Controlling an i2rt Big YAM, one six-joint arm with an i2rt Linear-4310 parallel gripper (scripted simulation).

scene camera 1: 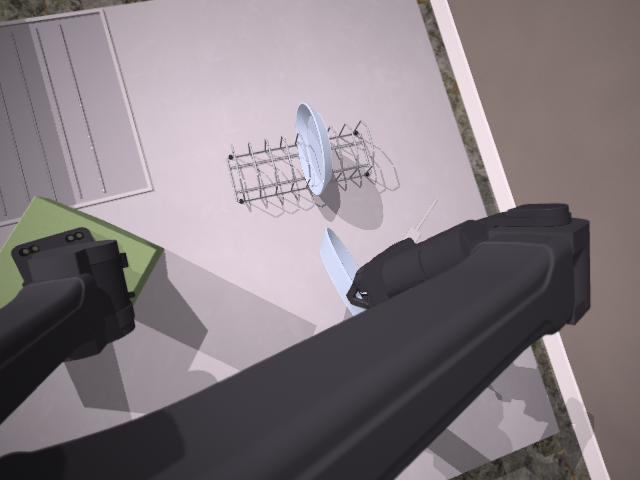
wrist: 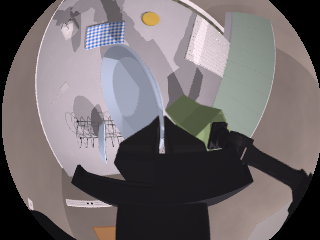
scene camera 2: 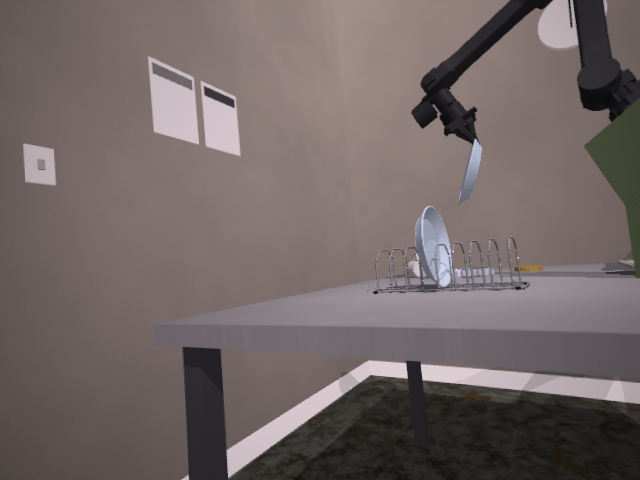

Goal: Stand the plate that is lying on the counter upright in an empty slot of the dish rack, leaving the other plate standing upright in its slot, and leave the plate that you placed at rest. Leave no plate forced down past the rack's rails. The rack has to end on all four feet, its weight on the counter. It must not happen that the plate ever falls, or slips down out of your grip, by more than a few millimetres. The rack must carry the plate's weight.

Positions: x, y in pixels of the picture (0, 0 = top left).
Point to a pale blue plate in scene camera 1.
320, 156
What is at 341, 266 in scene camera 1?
A pale blue plate.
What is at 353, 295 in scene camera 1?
My gripper.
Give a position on a pale blue plate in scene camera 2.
430, 230
